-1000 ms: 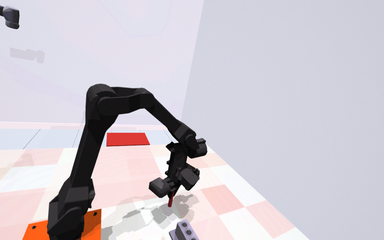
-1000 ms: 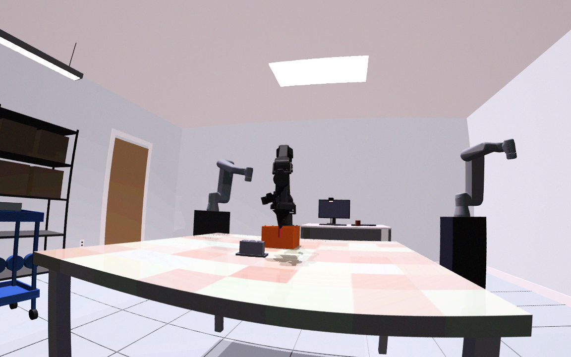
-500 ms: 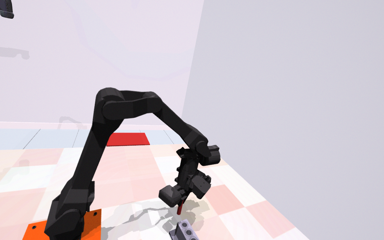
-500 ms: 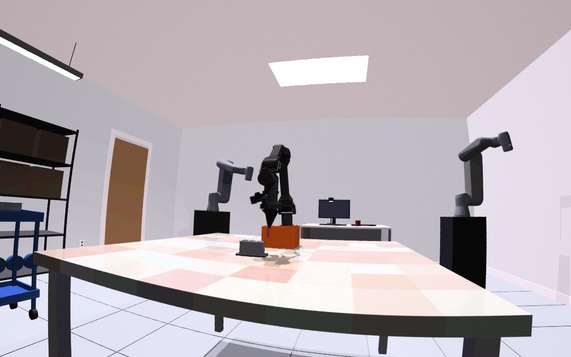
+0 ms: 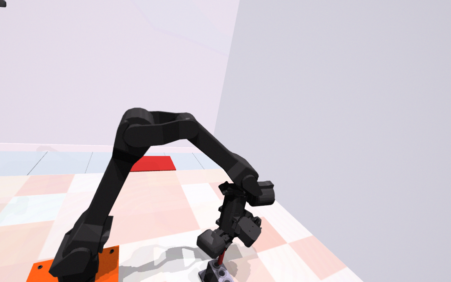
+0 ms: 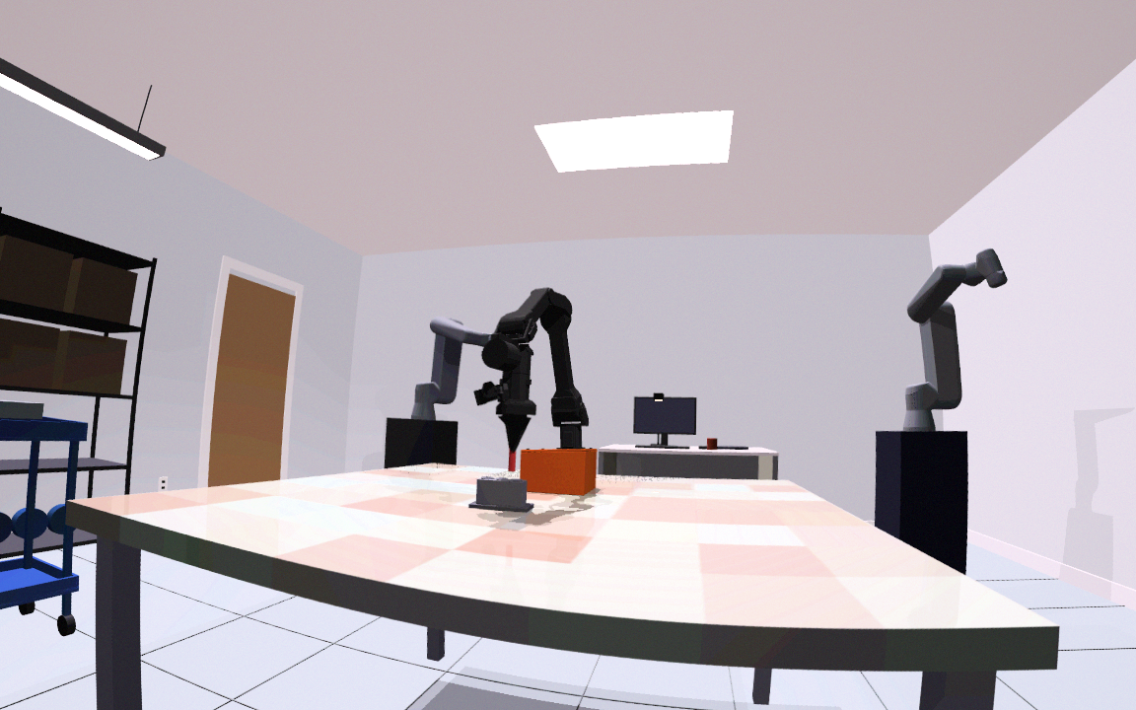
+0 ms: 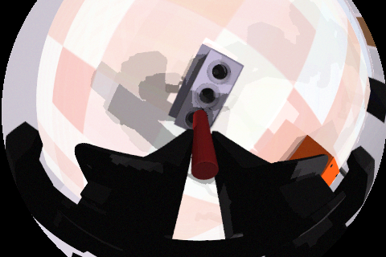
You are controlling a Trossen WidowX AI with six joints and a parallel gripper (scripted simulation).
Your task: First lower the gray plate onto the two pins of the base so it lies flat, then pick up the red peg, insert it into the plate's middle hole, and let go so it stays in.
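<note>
Right now my gripper tip is 70 mm above the gray plate and 20 mm to the left of it. Round my gripper tip: base: 110 mm below, 20 mm to the right; red peg: right at my gripper tip.
</note>
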